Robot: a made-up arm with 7 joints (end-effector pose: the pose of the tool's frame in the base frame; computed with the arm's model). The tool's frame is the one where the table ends. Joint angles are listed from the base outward.
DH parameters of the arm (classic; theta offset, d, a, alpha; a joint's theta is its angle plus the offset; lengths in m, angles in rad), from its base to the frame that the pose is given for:
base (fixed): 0 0 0 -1.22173
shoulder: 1.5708 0 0 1.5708
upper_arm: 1.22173 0 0 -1.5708
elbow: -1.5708 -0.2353 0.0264 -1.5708
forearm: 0 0 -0.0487 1.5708
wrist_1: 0 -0.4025 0 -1.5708
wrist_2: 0 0 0 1.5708
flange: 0 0 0 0
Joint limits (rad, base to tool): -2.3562..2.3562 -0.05..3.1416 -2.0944..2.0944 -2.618..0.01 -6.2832..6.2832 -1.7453..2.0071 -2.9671..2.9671
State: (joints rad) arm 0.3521 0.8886 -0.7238 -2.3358 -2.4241 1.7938 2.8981
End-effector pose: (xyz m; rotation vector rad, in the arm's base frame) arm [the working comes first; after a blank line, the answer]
Working (the frame after each row of the table, in the pose's form):
after base (fixed): 0.0000 0.0000 0.0000 -1.2217 0.0000 0.0000
after shoulder: 0.0000 0.0000 0.0000 0.2339 1.9006 0.3351
after upper_arm: 0.0000 0.0000 0.0000 0.9636 -0.4013 1.4067
after elbow: -0.0541 0.1695 -0.1562 -0.7400 0.9685 -0.0262
after forearm: -0.0448 0.1848 -0.2015 -0.3989 -1.4691 -1.0079
after wrist_1: 0.2078 -0.1242 -0.2536 1.4114 0.6585 -2.1494
after wrist_2: 0.2078 -0.1242 -0.2536 2.5472 -1.1087 -0.0977

0.2078 -0.1242 -0.2536 -0.8494 -2.8591 0.5291
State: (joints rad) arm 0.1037 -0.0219 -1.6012 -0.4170 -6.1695 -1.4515 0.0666
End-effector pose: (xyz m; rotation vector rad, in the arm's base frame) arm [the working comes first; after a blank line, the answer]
Working (the frame after each row of the table, in the pose's form):
after base (fixed): 0.0000 0.0000 0.0000 -1.2217 0.0000 0.0000
after shoulder: 0.0000 0.0000 0.0000 0.2631 1.6557 0.2919
after upper_arm: 0.0000 0.0000 0.0000 0.0593 0.0939 1.6059
after elbow: -0.0225 -0.0319 -0.2335 -1.3005 1.2644 -1.1746
after forearm: -0.0247 0.0121 -0.2542 -0.4174 -0.2703 -1.5157
after wrist_1: -0.0591 -0.1596 -0.6166 -1.6762 0.9533 -1.3515
after wrist_2: -0.0591 -0.1596 -0.6166 -1.3905 -1.3949 -0.8538

-0.0591 -0.1596 -0.6166 -1.4290 -1.3411 -0.8104
